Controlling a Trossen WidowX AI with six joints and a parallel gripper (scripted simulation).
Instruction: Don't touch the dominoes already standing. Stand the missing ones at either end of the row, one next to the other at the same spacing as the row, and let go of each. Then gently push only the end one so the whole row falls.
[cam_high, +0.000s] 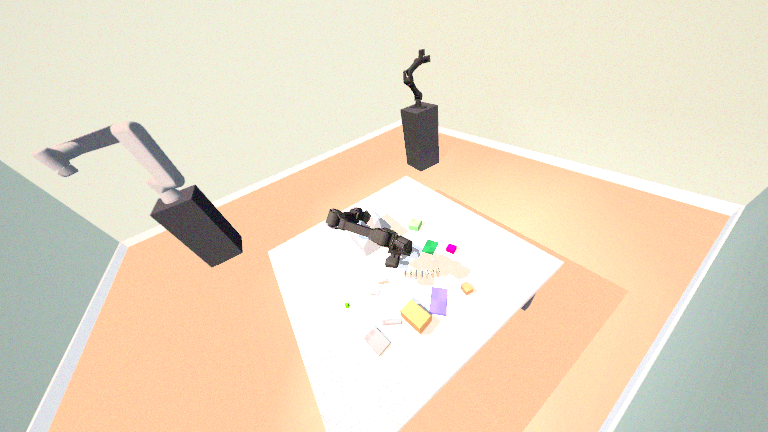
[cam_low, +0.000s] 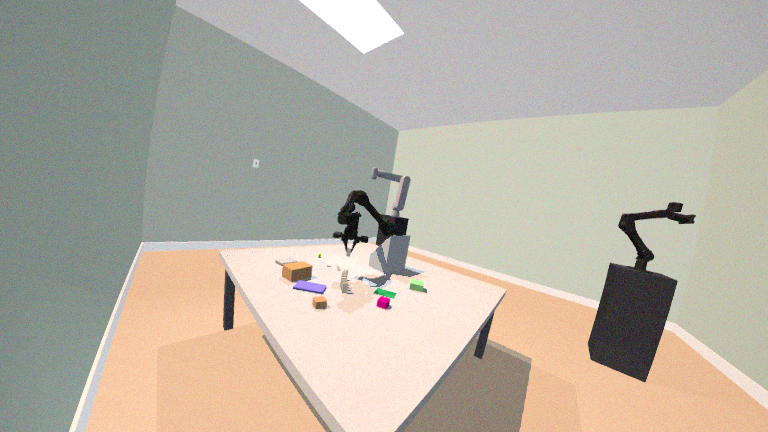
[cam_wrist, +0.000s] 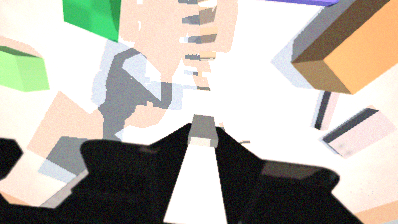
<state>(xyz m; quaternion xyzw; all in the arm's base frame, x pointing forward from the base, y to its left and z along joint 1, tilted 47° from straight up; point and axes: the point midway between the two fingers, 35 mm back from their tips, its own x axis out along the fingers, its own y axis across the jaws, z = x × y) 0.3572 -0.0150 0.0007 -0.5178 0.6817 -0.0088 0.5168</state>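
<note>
Right now the tiny green cube is 33 cm to the right of my gripper tip, 12 cm below it and 2 cm behind it. From my gripper tip the other things lie so: magenta cube: 34 cm to the left, 12 cm below, 4 cm ahead; green tile: 26 cm to the left, 13 cm below, 6 cm behind; purple slab: 24 cm ahead, 13 cm below, 7 cm to the left.
</note>
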